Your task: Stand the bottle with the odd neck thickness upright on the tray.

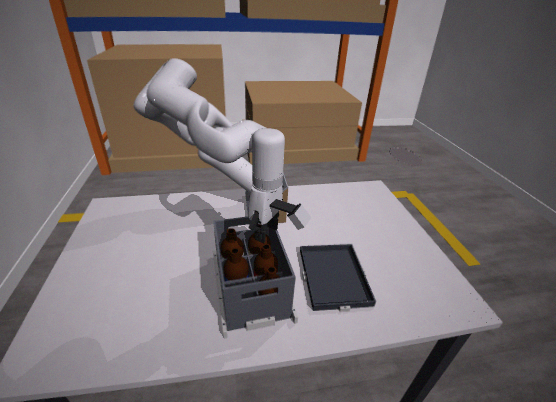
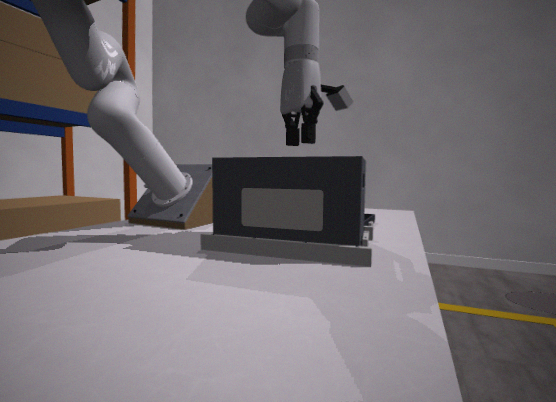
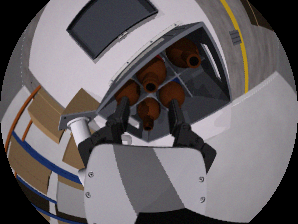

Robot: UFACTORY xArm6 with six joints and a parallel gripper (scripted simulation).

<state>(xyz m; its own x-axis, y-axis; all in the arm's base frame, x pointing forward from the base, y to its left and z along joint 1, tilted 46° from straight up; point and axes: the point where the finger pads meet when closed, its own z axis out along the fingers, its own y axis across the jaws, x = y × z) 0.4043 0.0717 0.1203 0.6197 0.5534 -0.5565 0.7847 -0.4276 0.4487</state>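
Right now the dark grey crate is 1 cm ahead of my hand, 5 cm to the right of it and 14 cm below it. Round my hand: glass bottle (9 cm behind, 1 cm to the right, 14 cm below); then dark tray (23 cm to the left, 21 cm below).
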